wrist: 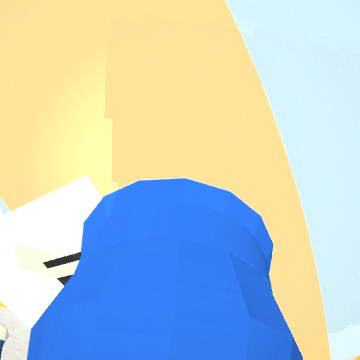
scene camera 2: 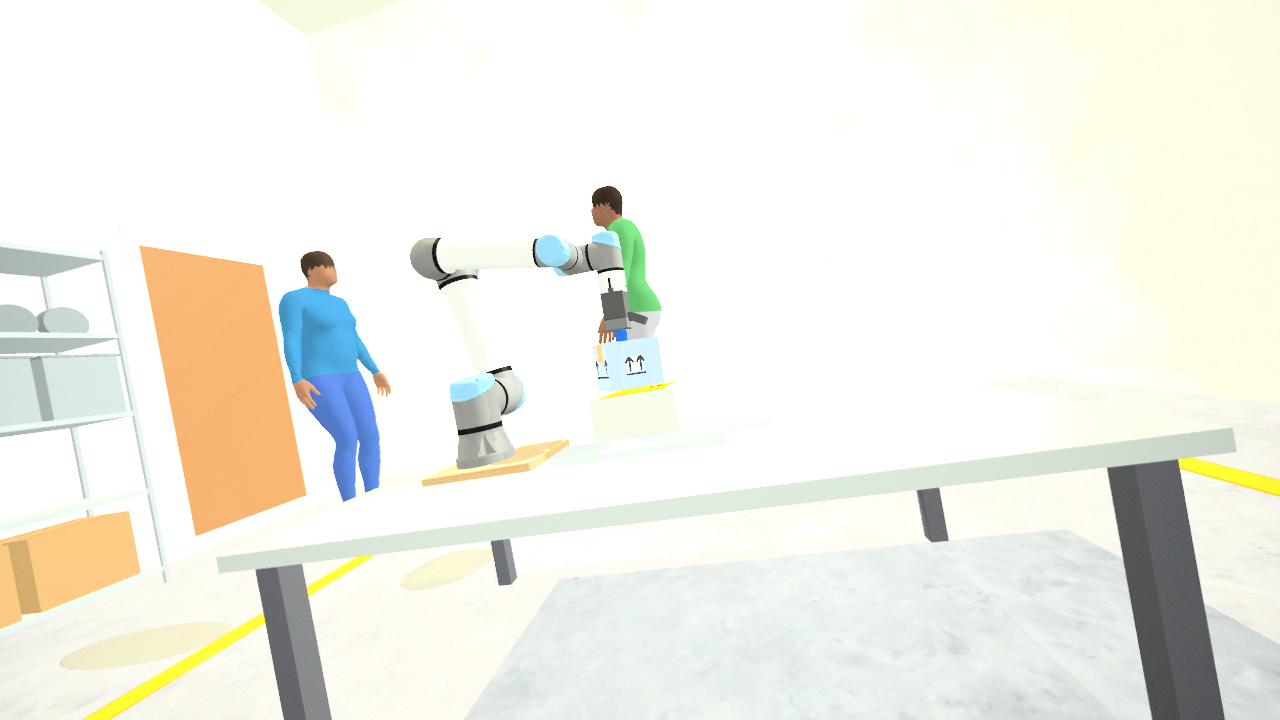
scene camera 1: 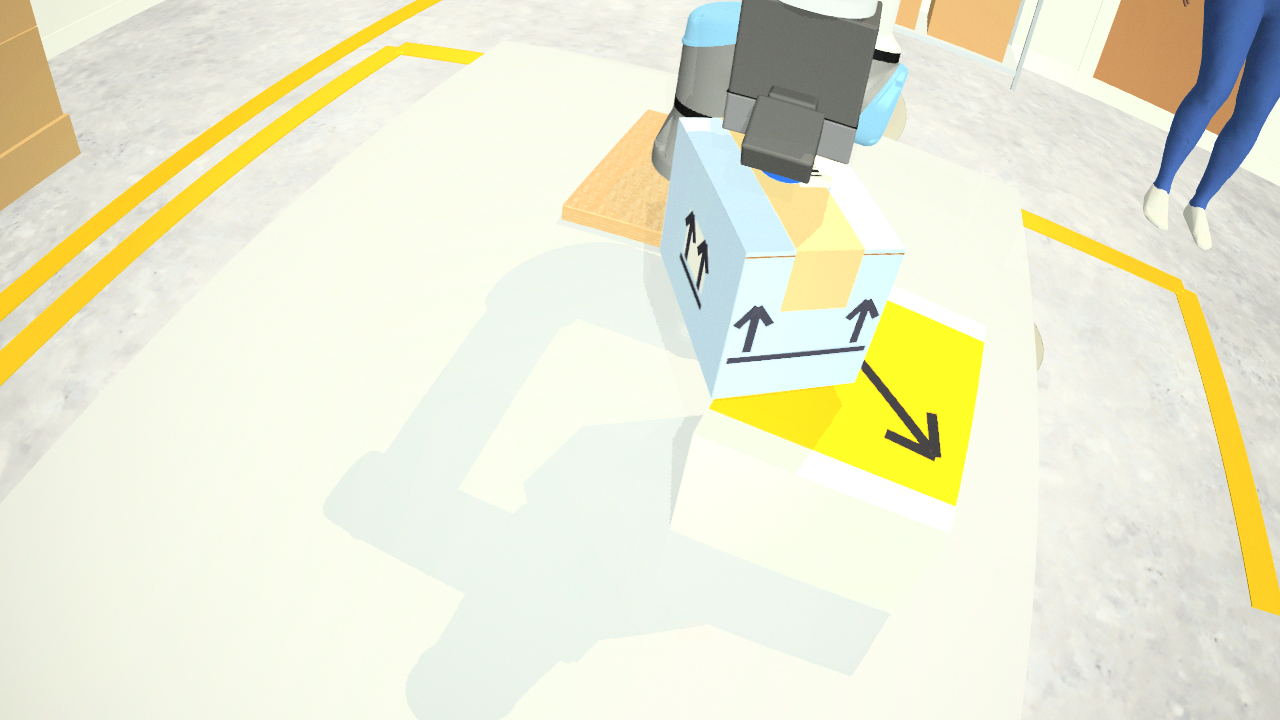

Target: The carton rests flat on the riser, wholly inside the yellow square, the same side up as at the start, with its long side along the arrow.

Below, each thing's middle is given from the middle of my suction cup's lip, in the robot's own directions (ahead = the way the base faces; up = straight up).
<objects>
My suction cup is 80 mm above the carton (scene camera 1: 781, 286). Round my suction cup: white riser (scene camera 1: 853, 488) (220 mm below, 100 mm to the left, 20 mm behind).
</objects>
